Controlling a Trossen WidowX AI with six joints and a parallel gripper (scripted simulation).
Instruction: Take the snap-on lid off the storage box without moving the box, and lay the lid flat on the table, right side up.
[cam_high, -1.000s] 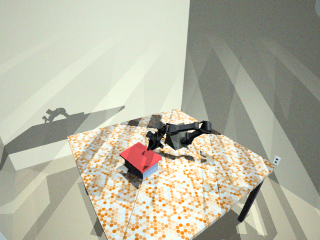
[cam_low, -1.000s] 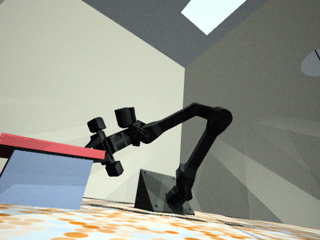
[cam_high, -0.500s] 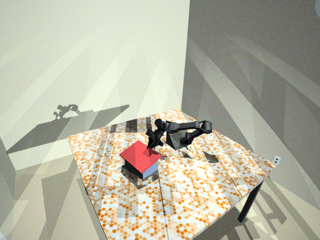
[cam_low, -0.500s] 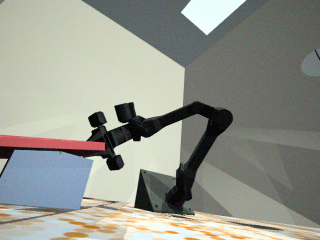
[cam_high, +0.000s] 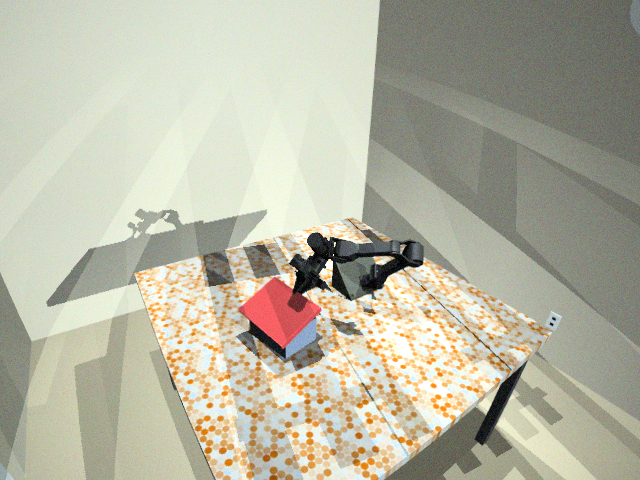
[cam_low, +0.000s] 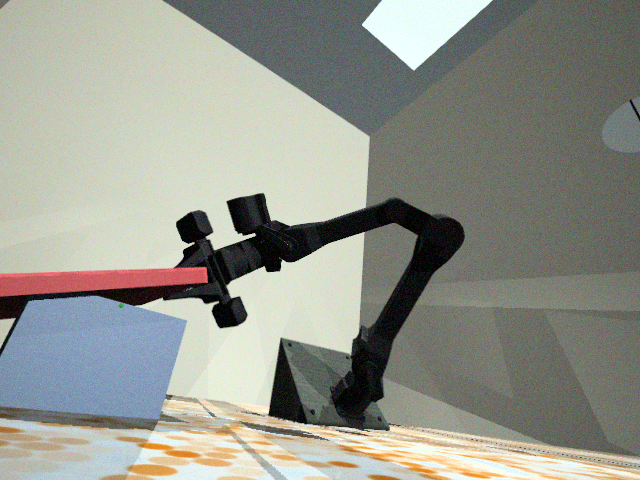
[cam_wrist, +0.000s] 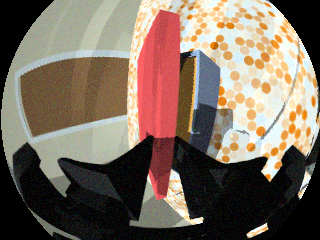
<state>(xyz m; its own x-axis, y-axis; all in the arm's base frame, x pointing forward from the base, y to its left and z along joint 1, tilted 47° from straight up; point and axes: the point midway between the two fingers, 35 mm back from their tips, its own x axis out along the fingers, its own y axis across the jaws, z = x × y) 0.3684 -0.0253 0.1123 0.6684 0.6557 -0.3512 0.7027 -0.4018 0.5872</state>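
My gripper tip is now 70 mm short of the lid, 30 mm above it and 20 mm to the right of it. Round my gripper tip: blue-grey storage box (100 mm below, 60 mm ahead, 10 mm to the left).
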